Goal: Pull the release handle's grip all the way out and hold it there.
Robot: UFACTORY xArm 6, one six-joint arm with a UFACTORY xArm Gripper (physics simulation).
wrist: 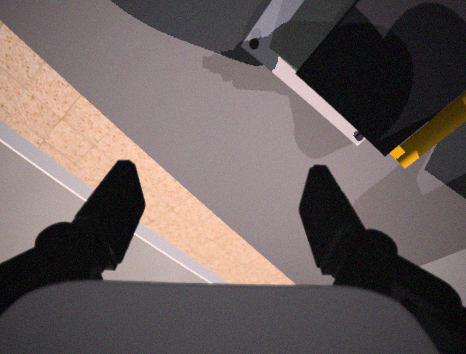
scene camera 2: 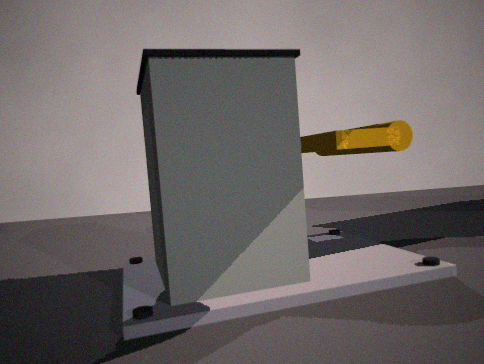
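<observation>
The release handle's yellow grip (scene camera 2: pixel 372 138) (wrist: pixel 435 126) sticks out from the right side of a tall grey-green housing (scene camera 2: pixel 230 150) in the scene view. In the wrist view the grip is at the right edge, partly cut off. How it joins the housing is hidden in both views. My gripper (wrist: pixel 222 185) is open and empty, its black fingers wide apart. The grip lies beyond and to the right of the right finger in the wrist view, apart from it. The gripper does not show in the scene view.
The housing has a black top rim and stands on a pale base plate (scene camera 2: pixel 360 265) (wrist: pixel 317 100) with black bolts (scene camera 2: pixel 431 261) (wrist: pixel 254 43) at its corners. A grey surface lies around the plate. Tan tiled floor (wrist: pixel 120 165) and a pale wall foot cross the left of the wrist view.
</observation>
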